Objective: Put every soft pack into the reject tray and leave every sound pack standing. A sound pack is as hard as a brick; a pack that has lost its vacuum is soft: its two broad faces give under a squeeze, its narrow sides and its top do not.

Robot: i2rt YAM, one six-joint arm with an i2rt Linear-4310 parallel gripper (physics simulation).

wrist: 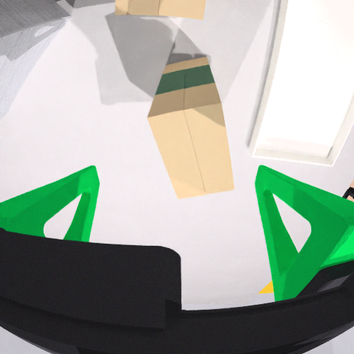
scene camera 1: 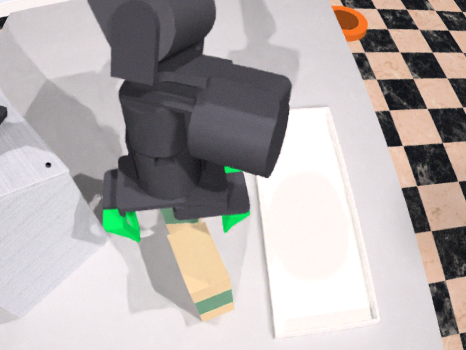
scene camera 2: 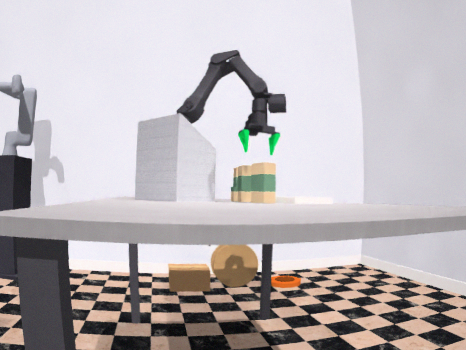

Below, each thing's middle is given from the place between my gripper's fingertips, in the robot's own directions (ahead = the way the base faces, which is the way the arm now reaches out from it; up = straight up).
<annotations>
Right now my hand is 170 mm above the white reject tray (scene camera 1: pixel 319 277), 160 mm short of it and 130 mm to the right of it.
</annotations>
